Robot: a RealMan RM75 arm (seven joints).
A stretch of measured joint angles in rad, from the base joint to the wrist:
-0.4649 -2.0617 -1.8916 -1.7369 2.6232 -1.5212 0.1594
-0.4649 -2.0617 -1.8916 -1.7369 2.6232 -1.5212 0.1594
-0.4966 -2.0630 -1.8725 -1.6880 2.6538 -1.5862 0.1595
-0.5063 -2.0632 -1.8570 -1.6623 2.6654 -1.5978 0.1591
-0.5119 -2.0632 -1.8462 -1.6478 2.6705 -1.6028 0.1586
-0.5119 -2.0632 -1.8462 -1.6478 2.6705 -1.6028 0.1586
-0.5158 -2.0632 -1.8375 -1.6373 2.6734 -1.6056 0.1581
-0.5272 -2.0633 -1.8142 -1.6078 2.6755 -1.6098 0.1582
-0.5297 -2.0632 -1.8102 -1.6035 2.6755 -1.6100 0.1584
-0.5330 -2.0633 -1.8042 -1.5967 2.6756 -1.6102 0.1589
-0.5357 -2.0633 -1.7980 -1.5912 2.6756 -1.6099 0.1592
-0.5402 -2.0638 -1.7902 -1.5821 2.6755 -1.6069 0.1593
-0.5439 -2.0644 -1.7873 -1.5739 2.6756 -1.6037 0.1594
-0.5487 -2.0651 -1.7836 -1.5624 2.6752 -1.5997 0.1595
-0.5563 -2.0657 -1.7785 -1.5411 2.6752 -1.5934 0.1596
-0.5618 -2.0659 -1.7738 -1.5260 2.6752 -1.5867 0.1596
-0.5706 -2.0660 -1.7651 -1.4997 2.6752 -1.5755 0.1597
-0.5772 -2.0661 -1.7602 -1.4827 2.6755 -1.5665 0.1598
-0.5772 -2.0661 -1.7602 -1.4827 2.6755 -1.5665 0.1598
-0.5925 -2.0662 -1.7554 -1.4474 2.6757 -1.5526 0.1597
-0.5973 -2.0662 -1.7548 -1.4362 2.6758 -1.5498 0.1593
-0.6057 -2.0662 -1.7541 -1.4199 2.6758 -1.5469 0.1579
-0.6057 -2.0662 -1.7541 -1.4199 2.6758 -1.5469 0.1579
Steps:
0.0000 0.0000 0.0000 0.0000 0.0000 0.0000 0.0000
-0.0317 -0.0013 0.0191 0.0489 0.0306 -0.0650 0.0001
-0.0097 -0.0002 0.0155 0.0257 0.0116 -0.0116 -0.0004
-0.0056 0.0000 0.0108 0.0145 0.0051 -0.0050 -0.0005
0.0000 0.0000 0.0000 0.0000 0.0000 0.0000 0.0000
-0.0039 0.0000 0.0087 0.0105 0.0029 -0.0028 -0.0005
-0.0114 -0.0001 0.0233 0.0295 0.0021 -0.0042 0.0001
-0.0025 0.0001 0.0040 0.0043 0.0000 -0.0002 0.0002
-0.0033 -0.0001 0.0060 0.0068 0.0001 -0.0002 0.0005
-0.0027 0.0000 0.0062 0.0055 0.0000 0.0003 0.0003
-0.0045 -0.0005 0.0078 0.0091 -0.0001 0.0030 0.0001
-0.0037 -0.0006 0.0029 0.0082 0.0001 0.0032 0.0001
-0.0048 -0.0007 0.0037 0.0115 -0.0004 0.0040 0.0001
-0.0076 -0.0006 0.0051 0.0213 0.0000 0.0063 0.0001
-0.0055 -0.0002 0.0047 0.0151 0.0000 0.0067 0.0000
-0.0088 -0.0001 0.0087 0.0263 0.0000 0.0112 0.0001
-0.0066 -0.0001 0.0049 0.0170 0.0003 0.0090 0.0001
0.0000 0.0000 0.0000 0.0000 0.0000 0.0000 0.0000
-0.0153 -0.0001 0.0048 0.0353 0.0002 0.0139 -0.0001
-0.0048 0.0000 0.0006 0.0112 0.0001 0.0028 -0.0004
-0.0084 0.0000 0.0007 0.0163 0.0000 0.0029 -0.0014
0.0000 0.0000 0.0000 0.0000 0.0000 0.0000 0.0000

